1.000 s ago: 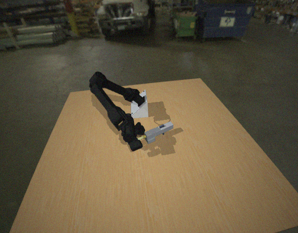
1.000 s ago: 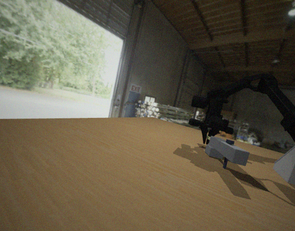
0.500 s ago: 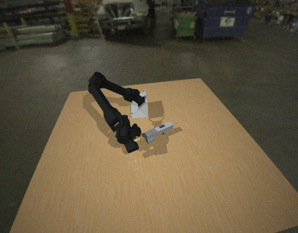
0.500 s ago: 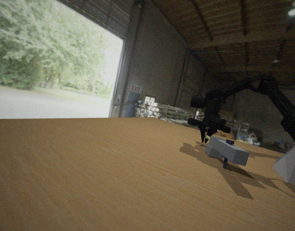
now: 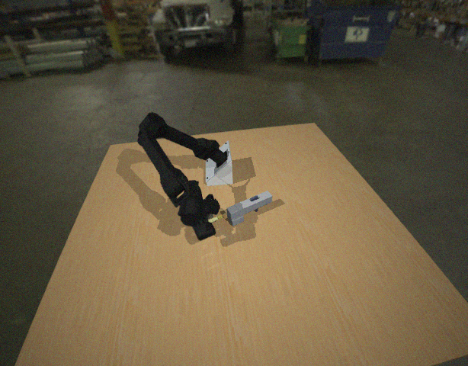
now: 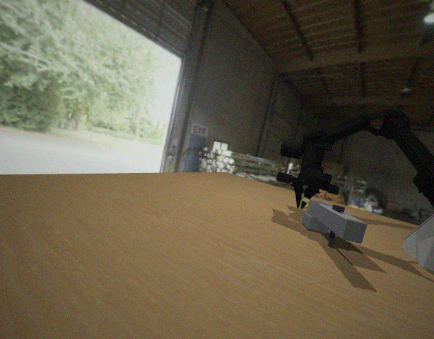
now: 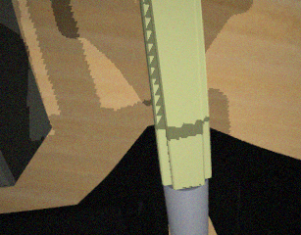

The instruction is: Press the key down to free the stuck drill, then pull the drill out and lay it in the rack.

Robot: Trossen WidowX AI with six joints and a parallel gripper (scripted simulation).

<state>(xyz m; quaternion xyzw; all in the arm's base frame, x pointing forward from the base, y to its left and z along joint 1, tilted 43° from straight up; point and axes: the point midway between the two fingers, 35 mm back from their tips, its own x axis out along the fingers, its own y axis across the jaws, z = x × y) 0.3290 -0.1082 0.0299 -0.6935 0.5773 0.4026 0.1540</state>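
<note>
Now: the drill 1 cm behind my gripper tip, 4 cm to the left of it and 4 cm above it. From my gripper tip the other things lie so: grey block 8 cm behind, 19 cm to the left, 3 cm above; then dark blue key 9 cm behind, 22 cm to the left, 4 cm above; then dark grey rack 8 cm behind, 1 cm to the left, 1 cm above.
</note>
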